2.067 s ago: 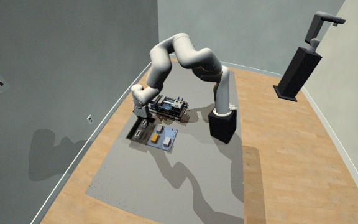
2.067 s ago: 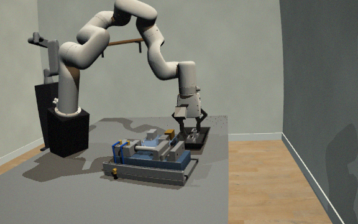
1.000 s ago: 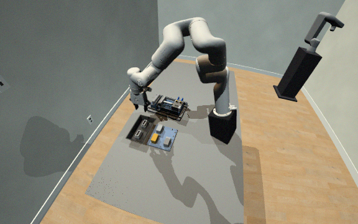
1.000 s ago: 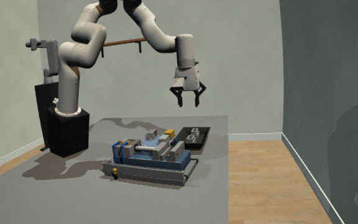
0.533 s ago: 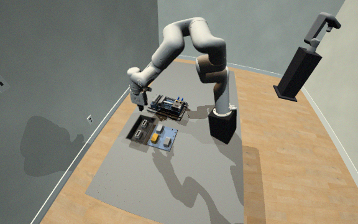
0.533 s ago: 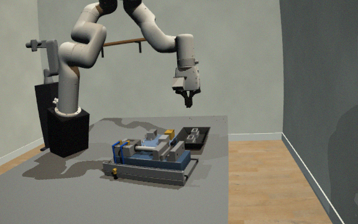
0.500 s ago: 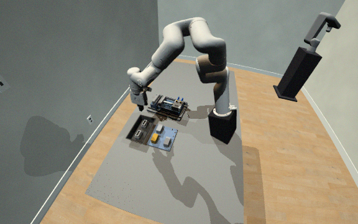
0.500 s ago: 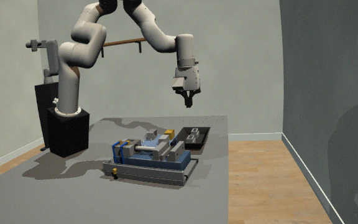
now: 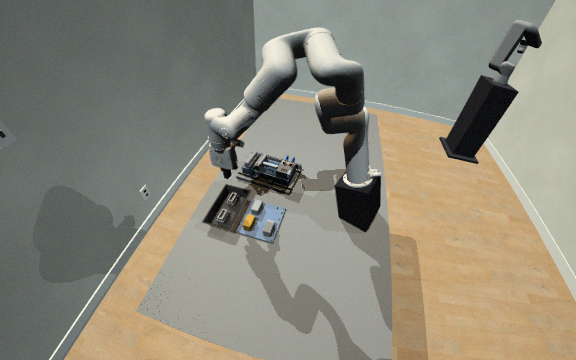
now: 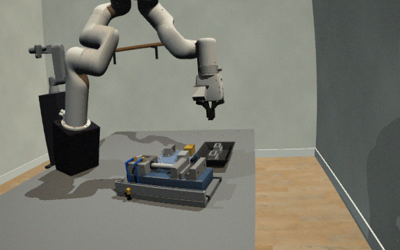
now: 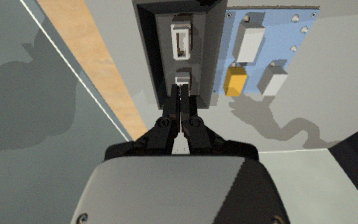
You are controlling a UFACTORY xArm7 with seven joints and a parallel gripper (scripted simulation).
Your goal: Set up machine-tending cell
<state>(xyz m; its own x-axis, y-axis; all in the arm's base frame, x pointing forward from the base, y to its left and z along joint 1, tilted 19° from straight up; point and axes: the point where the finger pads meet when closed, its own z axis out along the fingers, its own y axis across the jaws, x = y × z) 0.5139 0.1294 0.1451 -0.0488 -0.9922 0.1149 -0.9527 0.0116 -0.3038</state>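
My hand is 170 mm above the brass blank, 120 mm past it and 100 mm to the right of it. Also, from my hand: vise: 230 mm to the right, 160 mm below, 110 mm behind; white screw rod: 220 mm to the right, 120 mm below, 120 mm behind.
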